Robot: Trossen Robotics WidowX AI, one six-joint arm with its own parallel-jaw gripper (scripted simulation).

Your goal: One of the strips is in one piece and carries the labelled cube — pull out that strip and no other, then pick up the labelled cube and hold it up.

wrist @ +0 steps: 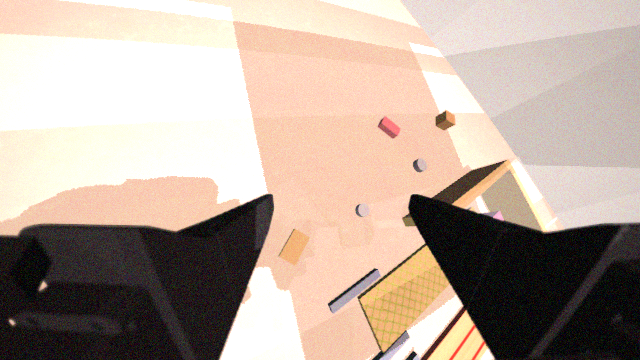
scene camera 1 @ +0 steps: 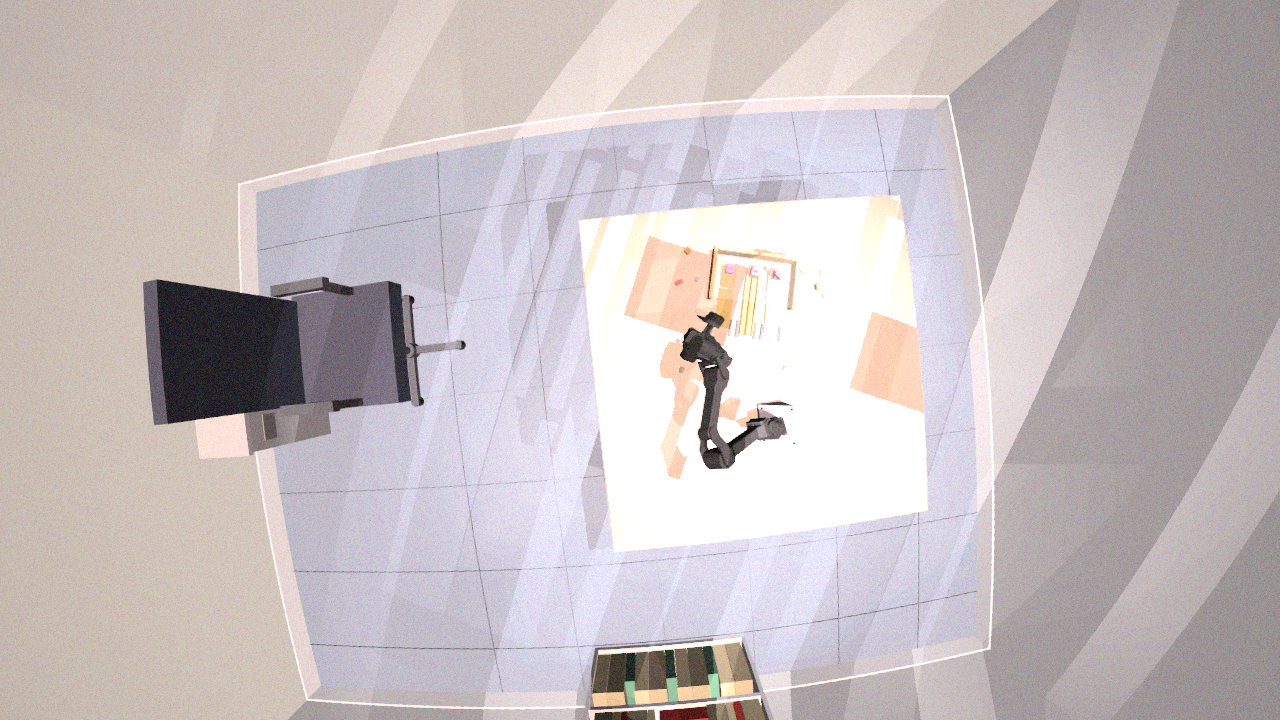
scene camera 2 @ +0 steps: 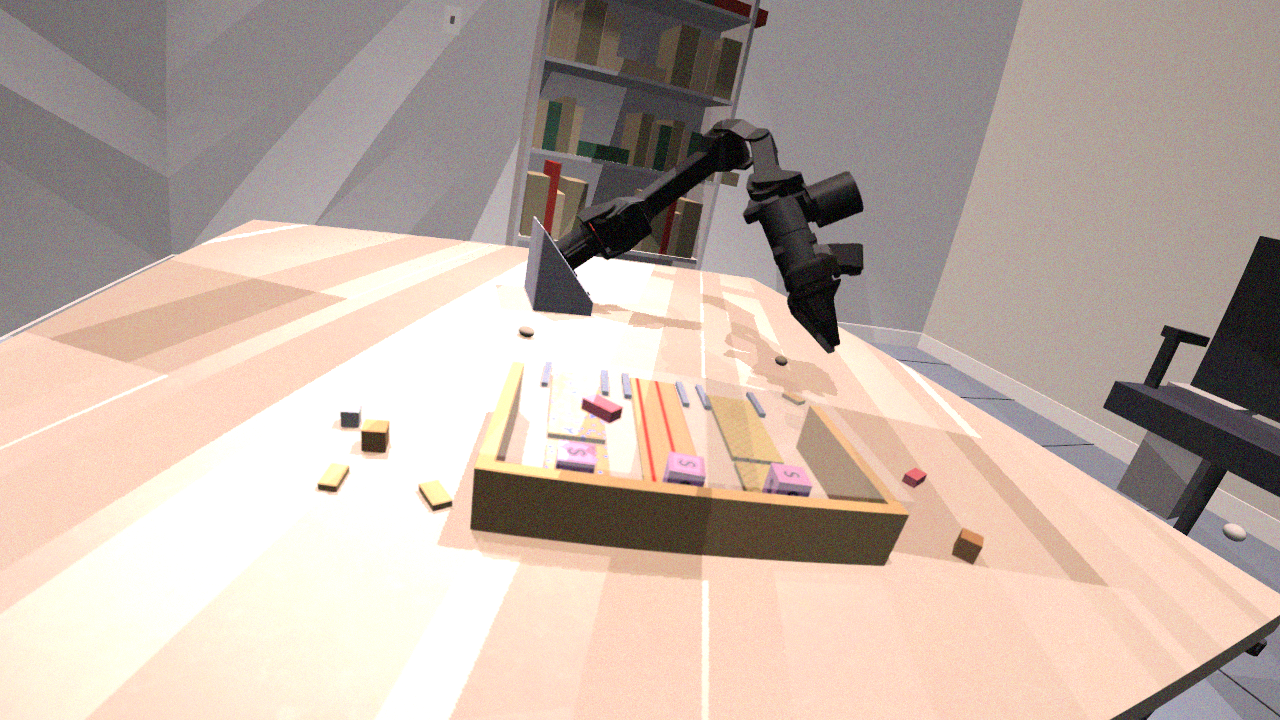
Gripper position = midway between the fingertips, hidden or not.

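Note:
You'd see the gripper (scene camera 2: 833,349) (wrist: 341,201) (scene camera 1: 691,325) open, and it's holding nothing. There's a red block (scene camera 2: 595,405) to be seen too.

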